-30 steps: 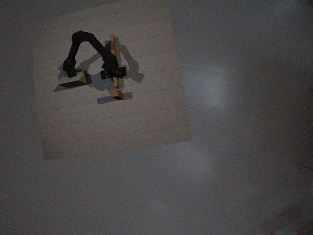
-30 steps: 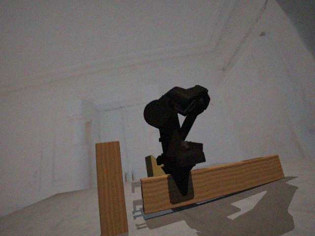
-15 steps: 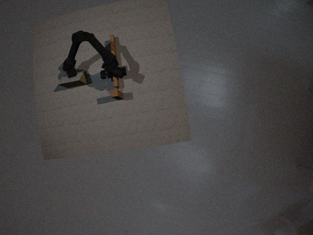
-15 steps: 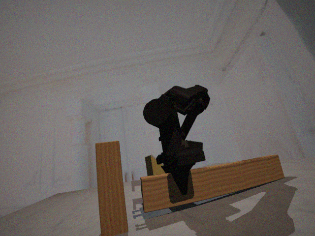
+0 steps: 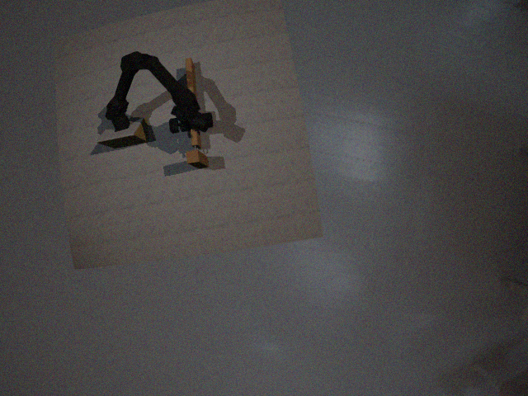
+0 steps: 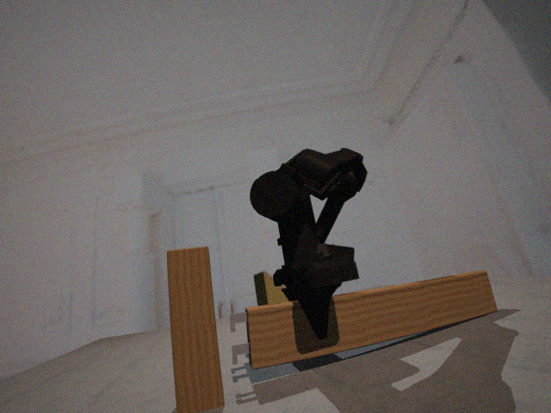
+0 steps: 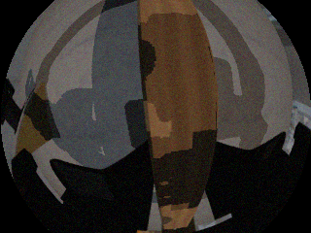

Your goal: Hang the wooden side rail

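My gripper tip is now 16 cm to the left of the headboard post, 5 cm below it and 1 cm past it.
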